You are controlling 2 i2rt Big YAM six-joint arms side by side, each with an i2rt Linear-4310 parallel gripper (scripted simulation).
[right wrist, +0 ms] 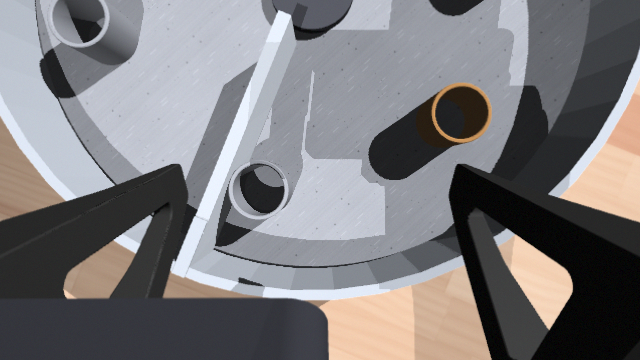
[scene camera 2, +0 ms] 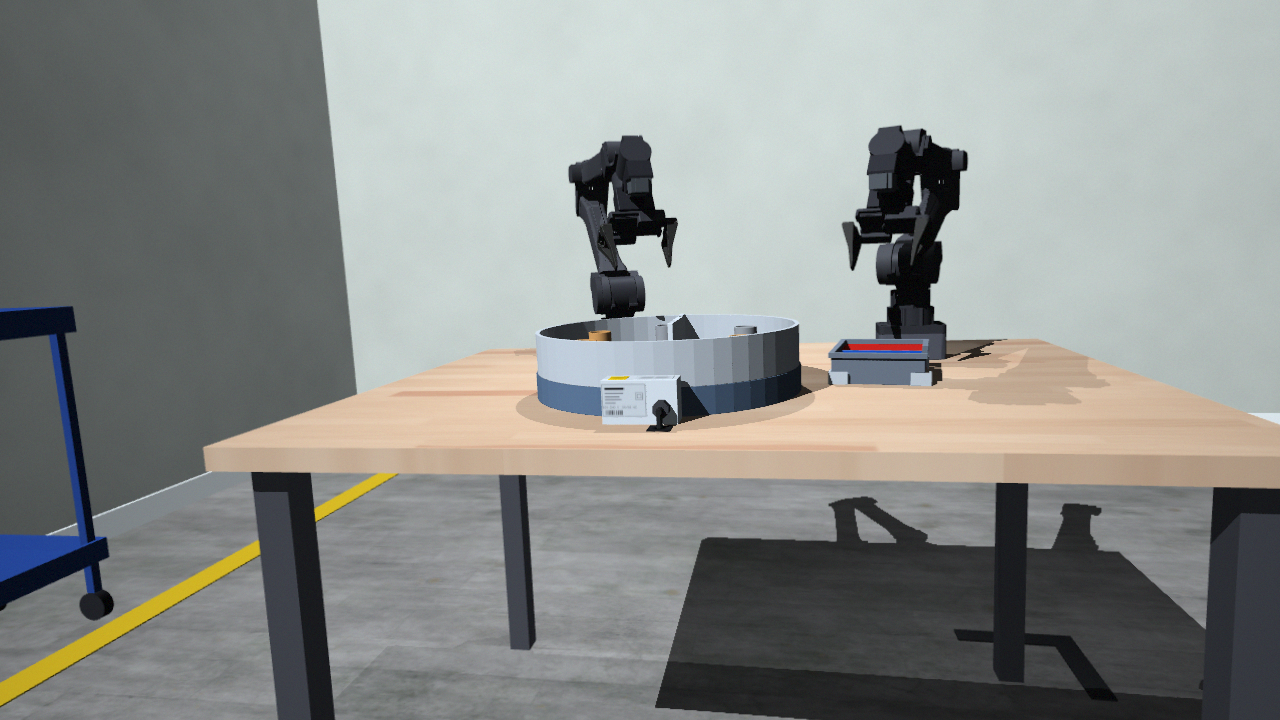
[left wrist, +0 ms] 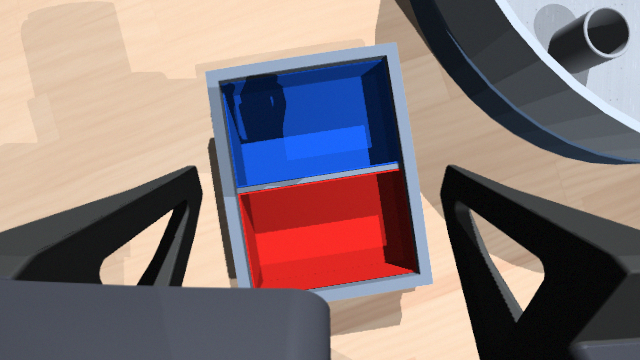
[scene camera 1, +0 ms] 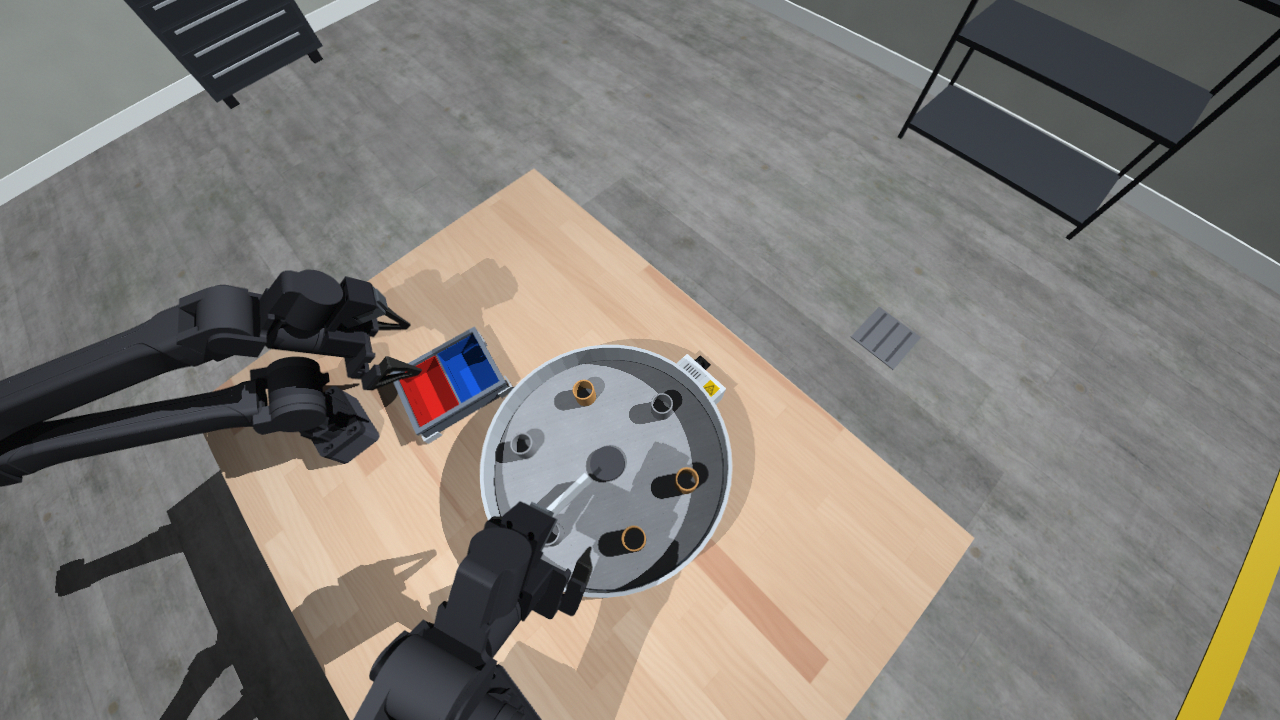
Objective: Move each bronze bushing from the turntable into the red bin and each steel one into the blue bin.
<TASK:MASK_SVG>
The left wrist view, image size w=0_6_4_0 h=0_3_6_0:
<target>left gripper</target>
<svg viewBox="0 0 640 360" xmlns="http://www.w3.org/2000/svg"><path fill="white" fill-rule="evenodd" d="M448 165L440 190L440 198L479 360L640 360L640 230L513 189L459 166ZM471 210L534 254L542 262L544 279L524 311L492 261L471 214ZM330 307L321 296L296 288L182 287L203 199L203 190L195 165L186 166L135 188L0 232L0 360L331 360ZM173 210L158 248L137 285L103 284L100 280L100 268L103 261Z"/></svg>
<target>red bin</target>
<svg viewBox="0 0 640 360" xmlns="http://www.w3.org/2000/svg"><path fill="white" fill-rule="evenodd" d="M402 169L238 194L253 287L305 290L416 272Z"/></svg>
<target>blue bin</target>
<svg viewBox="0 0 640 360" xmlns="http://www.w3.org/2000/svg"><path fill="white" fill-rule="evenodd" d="M384 59L222 84L237 188L401 162Z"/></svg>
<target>steel bushing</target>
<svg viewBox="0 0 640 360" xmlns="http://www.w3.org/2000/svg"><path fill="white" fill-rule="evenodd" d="M622 11L610 5L600 5L560 28L553 34L550 40L550 56L570 74L580 73L620 57L628 50L632 41L632 28L628 18Z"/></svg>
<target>grey tray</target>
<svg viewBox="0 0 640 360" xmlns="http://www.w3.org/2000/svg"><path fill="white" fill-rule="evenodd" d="M396 42L205 71L238 287L254 288L238 194L393 169L402 169L417 271L305 290L313 292L329 302L433 284L419 179ZM384 59L401 162L237 188L222 84Z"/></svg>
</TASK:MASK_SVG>
